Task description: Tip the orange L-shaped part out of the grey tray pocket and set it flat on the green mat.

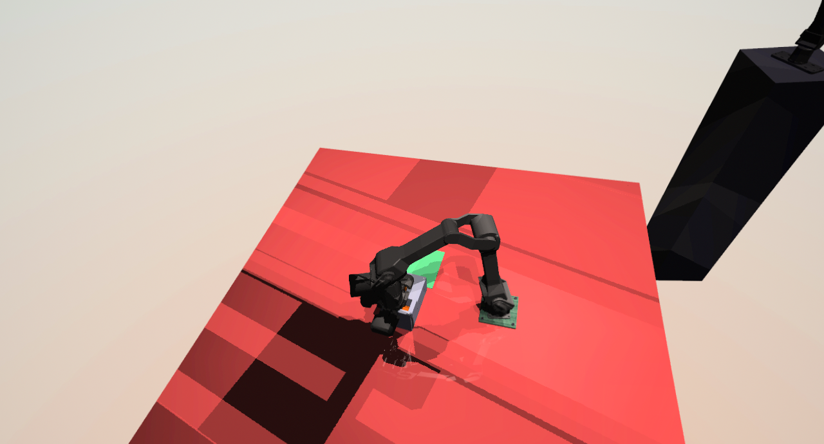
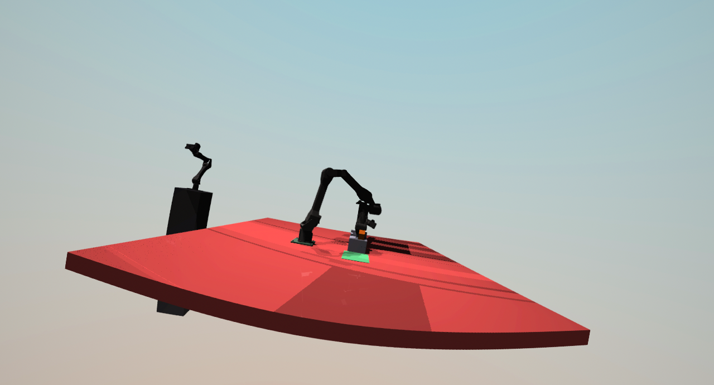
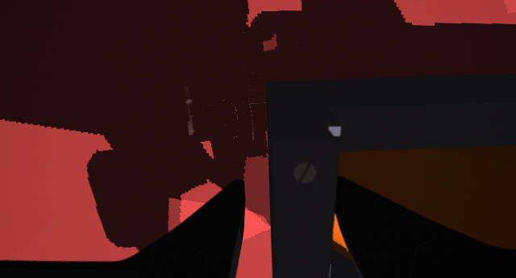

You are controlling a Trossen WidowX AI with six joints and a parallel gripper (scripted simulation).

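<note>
My gripper tip is now 5 cm to the left of the orange L-shaped part, 2 cm past it and 1 cm below it. The rest, counted from my gripper tip: green mat (21 cm to the right, 6 cm behind, 5 cm below).
</note>
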